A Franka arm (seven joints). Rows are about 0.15 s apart.
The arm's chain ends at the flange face. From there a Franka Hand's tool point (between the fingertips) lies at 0.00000 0.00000 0.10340 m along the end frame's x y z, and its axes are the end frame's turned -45 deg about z.
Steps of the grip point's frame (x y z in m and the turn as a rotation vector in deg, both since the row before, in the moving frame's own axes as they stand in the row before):
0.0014, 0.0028, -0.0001, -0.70, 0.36, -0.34
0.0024, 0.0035, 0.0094, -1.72, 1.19, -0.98
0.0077, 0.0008, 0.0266, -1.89, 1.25, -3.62
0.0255, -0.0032, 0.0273, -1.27, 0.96, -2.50
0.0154, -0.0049, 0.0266, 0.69, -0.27, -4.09
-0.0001, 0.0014, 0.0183, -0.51, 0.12, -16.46
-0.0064, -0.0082, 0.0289, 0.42, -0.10, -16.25
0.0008, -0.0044, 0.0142, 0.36, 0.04, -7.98
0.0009, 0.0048, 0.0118, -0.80, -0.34, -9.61
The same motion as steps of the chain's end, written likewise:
0.0016, 0.0006, -0.0001, -0.24, 0.75, -0.34
0.0005, 0.0001, 0.0095, -0.37, 2.06, -0.98
0.0020, -0.0056, 0.0267, -0.45, 2.22, -3.62
0.0129, -0.0206, 0.0273, -0.22, 1.58, -2.50
0.0087, -0.0139, 0.0266, 0.30, -0.68, -4.09
0.0001, 0.0007, 0.0183, -0.28, 0.45, -16.46
-0.0096, -0.0010, 0.0289, 0.23, -0.37, -16.25
-0.0021, -0.0032, 0.0142, 0.28, -0.23, -7.98
0.0033, 0.0014, 0.0118, -0.81, 0.33, -9.61

